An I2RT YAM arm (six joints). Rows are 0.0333 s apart.
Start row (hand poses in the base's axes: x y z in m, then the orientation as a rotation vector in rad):
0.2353 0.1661 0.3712 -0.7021 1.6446 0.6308
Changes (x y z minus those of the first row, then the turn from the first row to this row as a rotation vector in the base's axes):
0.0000 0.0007 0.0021 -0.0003 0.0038 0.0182
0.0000 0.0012 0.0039 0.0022 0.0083 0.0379
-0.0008 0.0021 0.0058 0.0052 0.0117 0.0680
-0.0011 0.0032 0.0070 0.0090 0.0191 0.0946
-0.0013 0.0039 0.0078 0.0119 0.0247 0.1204
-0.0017 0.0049 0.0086 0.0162 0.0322 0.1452
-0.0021 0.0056 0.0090 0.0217 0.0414 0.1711
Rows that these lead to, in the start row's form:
0.2353 0.1668 0.3733 -0.7172 1.6435 0.6453
0.2353 0.1673 0.3751 -0.7314 1.6413 0.6634
0.2345 0.1682 0.3770 -0.7544 1.6348 0.6888
0.2342 0.1693 0.3782 -0.7729 1.6324 0.7141
0.2340 0.1700 0.3790 -0.7918 1.6287 0.7374
0.2336 0.1710 0.3798 -0.8084 1.6262 0.7619
0.2332 0.1717 0.3802 -0.8246 1.6242 0.7890

